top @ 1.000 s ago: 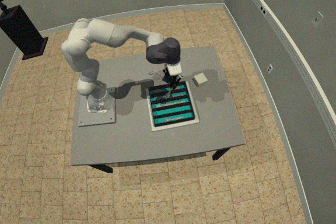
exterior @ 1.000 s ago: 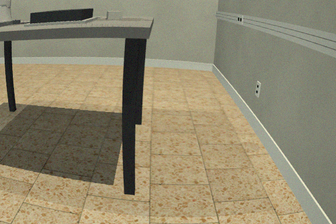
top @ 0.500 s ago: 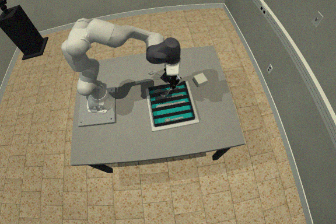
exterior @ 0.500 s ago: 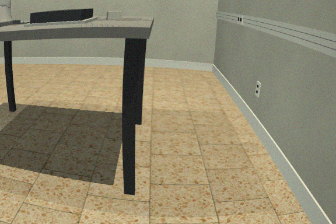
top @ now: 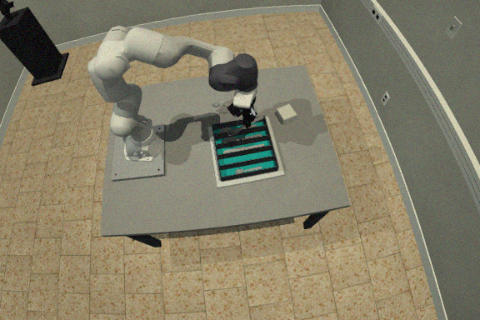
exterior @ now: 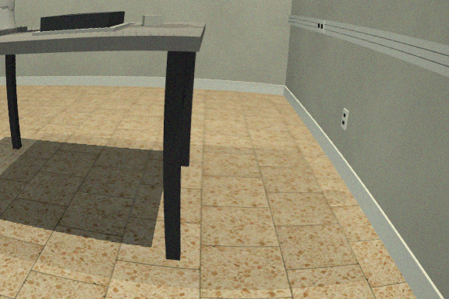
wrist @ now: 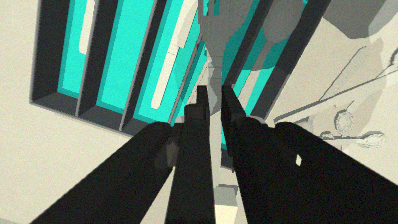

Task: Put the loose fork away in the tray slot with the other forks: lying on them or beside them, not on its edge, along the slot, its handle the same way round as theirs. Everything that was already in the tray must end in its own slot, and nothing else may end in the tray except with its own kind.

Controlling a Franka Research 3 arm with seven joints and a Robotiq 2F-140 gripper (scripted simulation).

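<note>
Right now the knife is 60 mm to the right of my hand and 160 mm below it. Also, from my hand: white box (230 mm ahead, 110 mm to the left, 150 mm below).
</note>
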